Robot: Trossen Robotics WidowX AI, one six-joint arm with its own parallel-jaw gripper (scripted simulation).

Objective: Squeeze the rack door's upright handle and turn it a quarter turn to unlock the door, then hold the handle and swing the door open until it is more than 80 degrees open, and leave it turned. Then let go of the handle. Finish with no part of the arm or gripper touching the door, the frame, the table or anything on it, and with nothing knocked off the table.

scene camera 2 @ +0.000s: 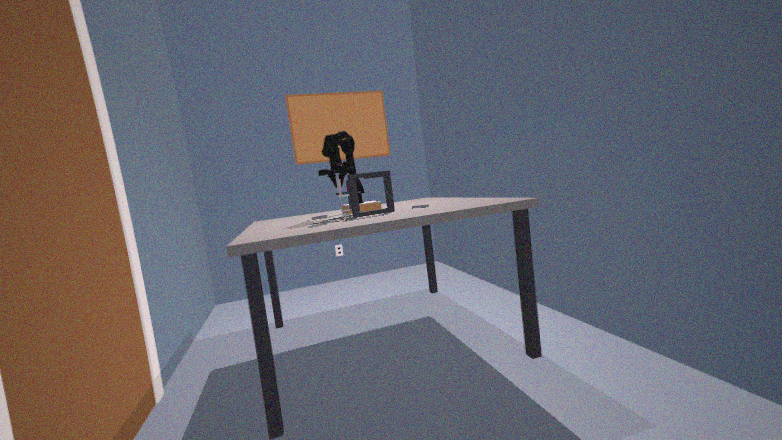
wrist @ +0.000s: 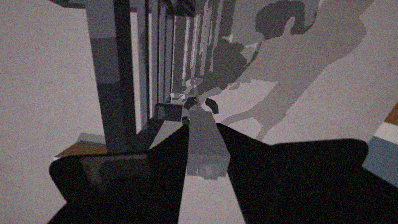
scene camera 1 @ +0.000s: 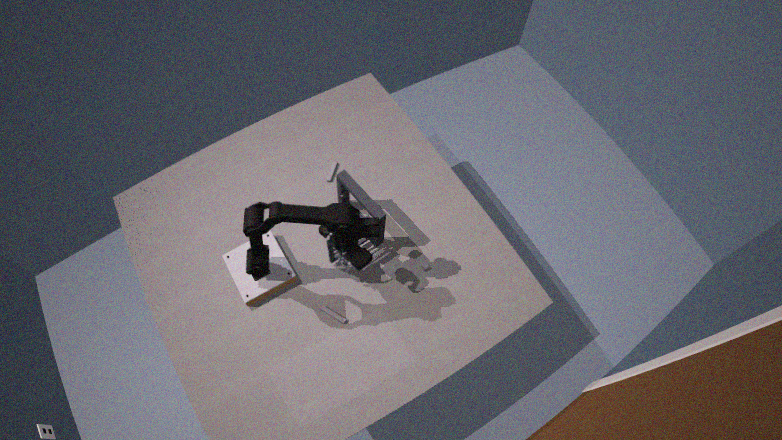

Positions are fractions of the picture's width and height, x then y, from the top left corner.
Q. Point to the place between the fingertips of the gripper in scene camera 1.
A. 0.44, 0.58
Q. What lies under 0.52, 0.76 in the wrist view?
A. A pale handle.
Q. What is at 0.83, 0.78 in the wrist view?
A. The gripper.
